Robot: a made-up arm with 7 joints.
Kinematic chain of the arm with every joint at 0, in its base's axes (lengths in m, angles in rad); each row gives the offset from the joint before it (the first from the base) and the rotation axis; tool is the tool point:
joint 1: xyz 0 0 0 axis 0 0.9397 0.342
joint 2: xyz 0 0 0 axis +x
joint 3: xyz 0 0 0 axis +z
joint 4: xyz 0.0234 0 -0.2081 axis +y
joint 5: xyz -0.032 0 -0.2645 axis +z
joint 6: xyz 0 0 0 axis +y
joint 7: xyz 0 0 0 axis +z
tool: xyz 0 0 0
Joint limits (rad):
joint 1: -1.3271..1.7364
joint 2: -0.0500..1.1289
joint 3: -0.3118..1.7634
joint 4: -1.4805..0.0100
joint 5: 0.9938..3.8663
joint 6: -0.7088..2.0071
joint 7: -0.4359..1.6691
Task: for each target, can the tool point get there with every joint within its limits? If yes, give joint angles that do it. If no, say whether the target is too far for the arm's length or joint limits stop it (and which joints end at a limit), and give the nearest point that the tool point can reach.
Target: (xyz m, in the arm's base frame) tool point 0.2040 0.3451 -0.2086
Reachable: yes | joints -0.2199 0.5968 0.8836 -0.8747 3.2289 0.6380 0.3057
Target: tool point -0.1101 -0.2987 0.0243
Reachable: no: joint limits stop it (at a limit: joint 1, joint 2, joint 4) | nearest point -0.4245 -0.2071 0.0058 | short by 0.328 m
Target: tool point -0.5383 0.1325 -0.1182
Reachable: no: too far | nearest point -0.4519 0.1112 -0.0992 | short by 0.091 m
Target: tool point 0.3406 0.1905 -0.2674
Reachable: yes | joints -0.6044 0.4480 0.3986 -0.4474 2.8253 0.2682 1.0972
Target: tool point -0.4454 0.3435 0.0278
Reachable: no: too far | nearest point -0.3763 0.2902 0.0235 | short by 0.087 m
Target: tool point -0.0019 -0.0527 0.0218
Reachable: no: joint limits stop it (at a limit: joint 1, joint 2, joint 3, joint 4) | nearest point 0.2683 -0.2442 0.1365 | short by 0.350 m
